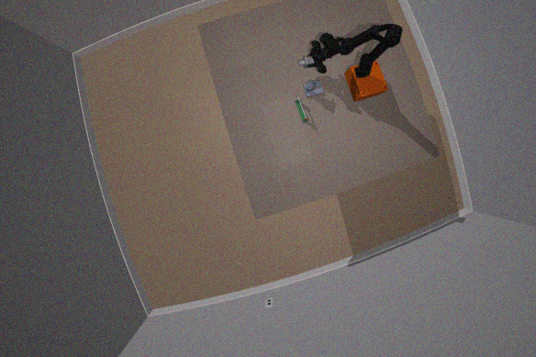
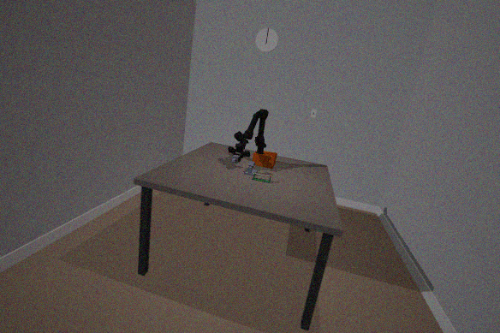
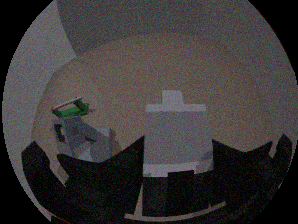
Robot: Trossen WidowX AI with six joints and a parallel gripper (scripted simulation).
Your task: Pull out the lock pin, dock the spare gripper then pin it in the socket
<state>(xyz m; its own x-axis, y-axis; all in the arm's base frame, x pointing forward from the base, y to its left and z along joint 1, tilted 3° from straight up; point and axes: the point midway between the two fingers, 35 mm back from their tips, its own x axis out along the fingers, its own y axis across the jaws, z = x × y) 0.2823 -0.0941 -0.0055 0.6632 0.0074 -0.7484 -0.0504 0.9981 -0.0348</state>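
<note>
The grey mount is 140 mm to the left of my gripper tip, 30 mm below it and 20 mm behind it. The rest, counted from my gripper tip: spare gripper (10 mm behind, 10 mm above); green strip (270 mm to the left, 60 mm below, 60 mm ahead).
</note>
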